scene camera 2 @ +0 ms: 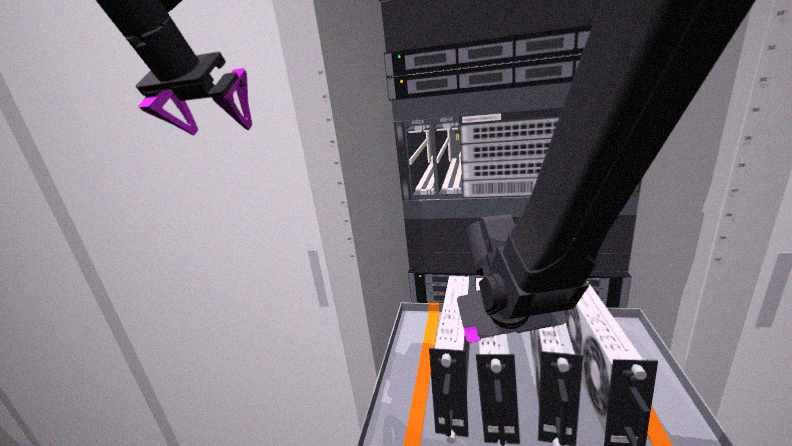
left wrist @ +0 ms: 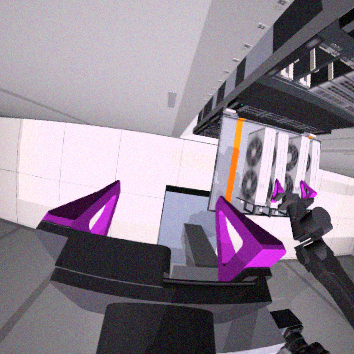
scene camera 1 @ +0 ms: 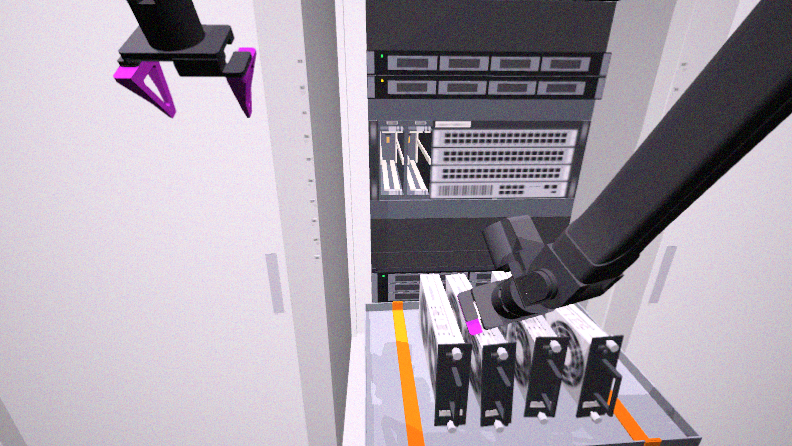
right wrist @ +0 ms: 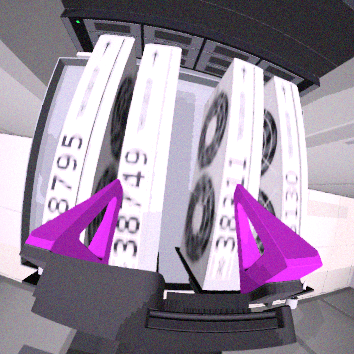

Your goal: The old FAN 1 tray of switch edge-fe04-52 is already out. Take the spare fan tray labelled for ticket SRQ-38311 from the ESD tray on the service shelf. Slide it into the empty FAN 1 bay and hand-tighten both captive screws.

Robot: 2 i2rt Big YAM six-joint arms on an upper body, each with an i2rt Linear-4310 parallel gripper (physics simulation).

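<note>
The SRQ-38311 fan tray (scene camera 1: 544, 376) (scene camera 2: 559, 396) (right wrist: 245, 120) is third from the left among the upright units in the ESD tray (scene camera 1: 382, 332) (scene camera 2: 404, 335) (right wrist: 177, 210). My right gripper (right wrist: 176, 186) (left wrist: 288, 179) is open and empty, tilted above the units; in the right wrist view its left fingertip overlaps the 38749 unit and its right fingertip overlaps the 38311 top. The arm hides most of it in the scene views. My left gripper (scene camera 1: 211, 115) (scene camera 2: 221, 131) (left wrist: 169, 192) is open and empty, high at the left. The switch (scene camera 1: 501, 146) (scene camera 2: 504, 141) shows two open bays; their numbers are unreadable.
The 38795 unit (right wrist: 75, 125) and 38749 unit (right wrist: 150, 125) stand left of the 38311 tray; a unit ending in 130 (right wrist: 285, 150) stands close on its right. Cabinet walls flank the rack. The right arm (scene camera 1: 659, 155) (scene camera 2: 615, 138) crosses in front of the rack.
</note>
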